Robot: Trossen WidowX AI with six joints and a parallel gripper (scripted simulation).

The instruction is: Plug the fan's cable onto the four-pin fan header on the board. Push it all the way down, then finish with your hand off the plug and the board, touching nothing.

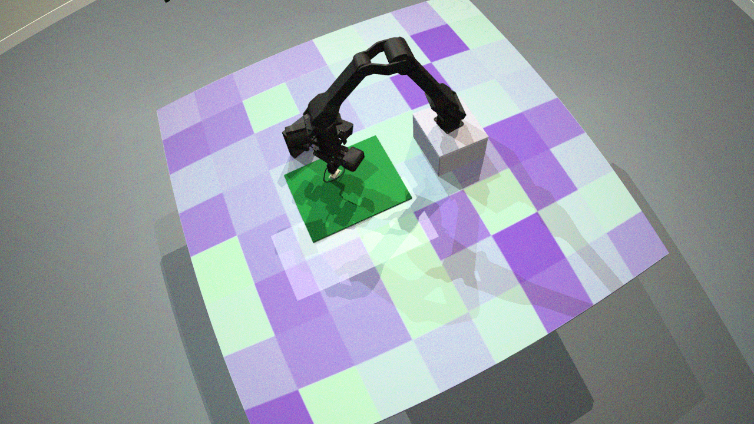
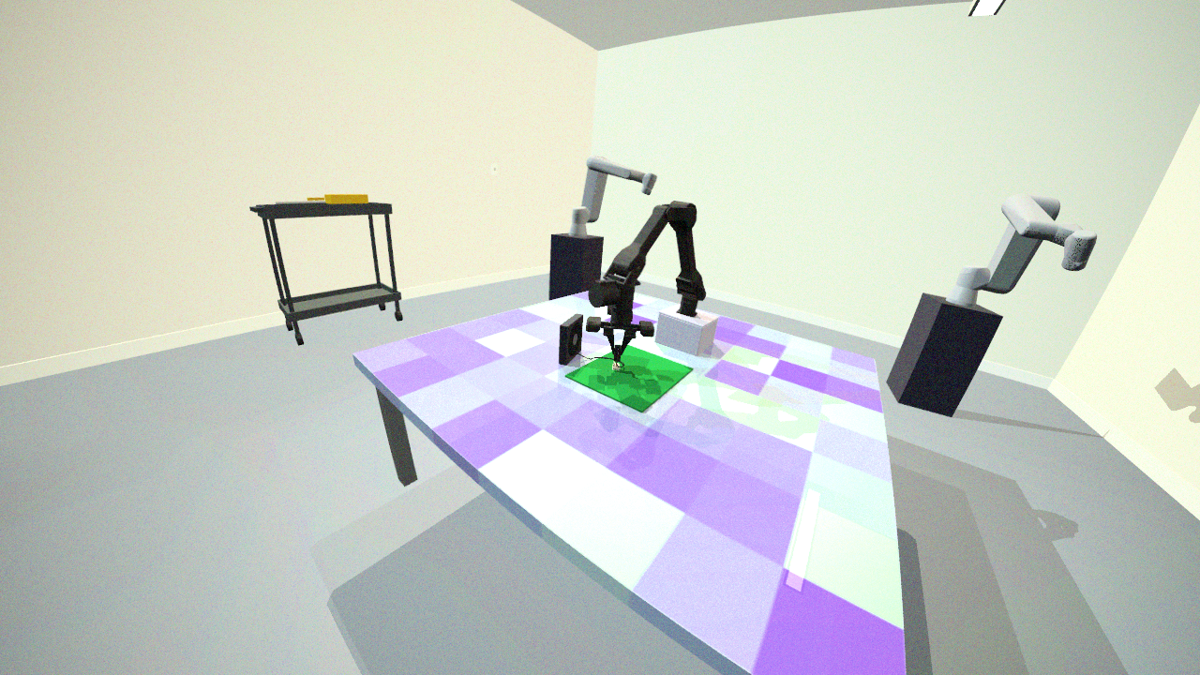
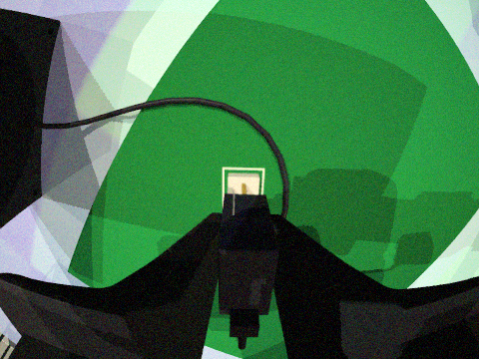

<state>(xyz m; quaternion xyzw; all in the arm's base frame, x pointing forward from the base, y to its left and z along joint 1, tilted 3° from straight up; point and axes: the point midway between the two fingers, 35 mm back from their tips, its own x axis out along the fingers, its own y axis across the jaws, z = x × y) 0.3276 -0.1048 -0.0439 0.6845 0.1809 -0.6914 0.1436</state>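
Right now the white fan header is 4 cm below my gripper tip and 1 cm ahead of it. The rest, counted from my gripper tip: black fan plug (1 cm ahead, 1 cm above); green board (6 cm to the left, 5 cm below); black fan (13 cm to the right, 2 cm ahead, 2 cm above).
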